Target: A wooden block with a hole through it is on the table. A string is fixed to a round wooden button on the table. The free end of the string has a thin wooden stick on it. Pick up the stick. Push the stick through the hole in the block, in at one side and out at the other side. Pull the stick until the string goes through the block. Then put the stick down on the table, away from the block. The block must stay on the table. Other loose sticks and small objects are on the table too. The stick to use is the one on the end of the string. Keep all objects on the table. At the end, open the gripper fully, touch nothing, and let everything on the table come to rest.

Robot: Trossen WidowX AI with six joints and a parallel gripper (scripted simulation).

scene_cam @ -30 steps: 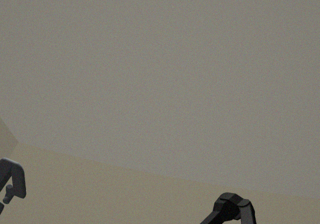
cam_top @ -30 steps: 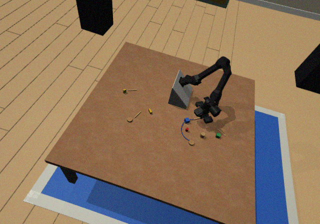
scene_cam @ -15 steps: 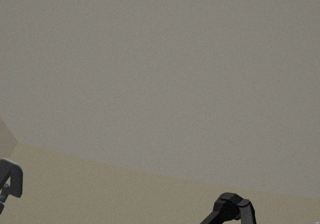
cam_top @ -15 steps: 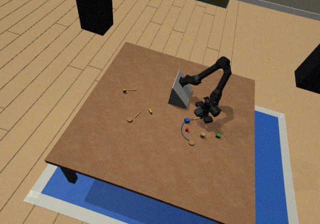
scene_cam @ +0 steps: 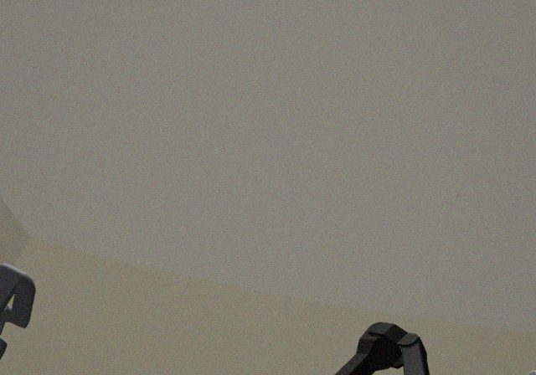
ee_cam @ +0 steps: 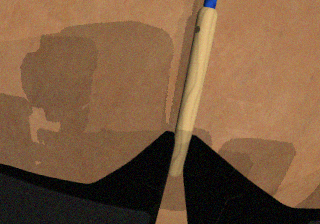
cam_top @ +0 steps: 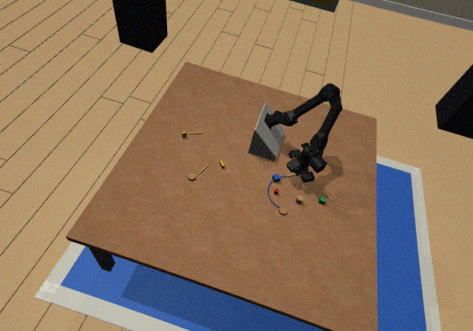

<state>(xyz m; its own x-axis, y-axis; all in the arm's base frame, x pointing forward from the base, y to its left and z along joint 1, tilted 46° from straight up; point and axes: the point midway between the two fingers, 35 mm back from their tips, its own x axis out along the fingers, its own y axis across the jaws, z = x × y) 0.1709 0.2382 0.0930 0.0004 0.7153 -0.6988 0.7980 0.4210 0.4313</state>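
My gripper tip is 20 mm short of the thin wooden stick, 30 mm to the left of it and 10 mm below it. Round my gripper tip: wooden cylinder 160 mm ahead, 40 mm to the left, 20 mm above; red peg 150 mm ahead, 80 mm to the right, 10 mm above; blue cube 80 mm ahead, 100 mm to the right, 20 mm above.
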